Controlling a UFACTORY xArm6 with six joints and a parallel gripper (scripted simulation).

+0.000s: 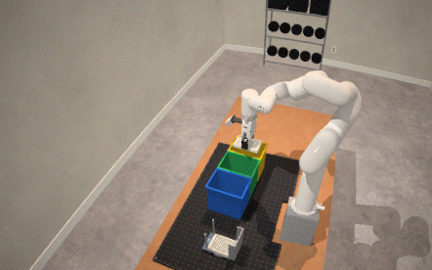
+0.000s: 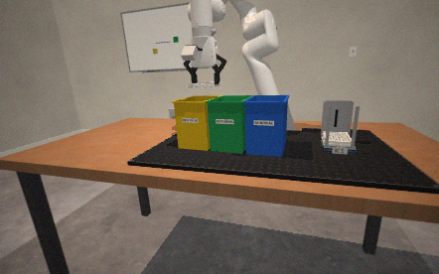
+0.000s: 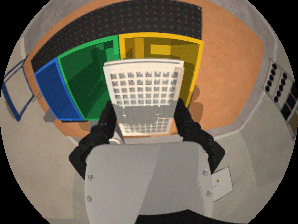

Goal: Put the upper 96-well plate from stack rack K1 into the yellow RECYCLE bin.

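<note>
Now: hand 150 mm above the yellow bin and 30 mm to the left of it. Also, from my hand: white 96-well plate 10 mm below; then blue bin 230 mm to the left, 150 mm below, 20 mm ahead; then green bin 150 mm below, 100 mm to the left, 10 mm ahead.
</note>
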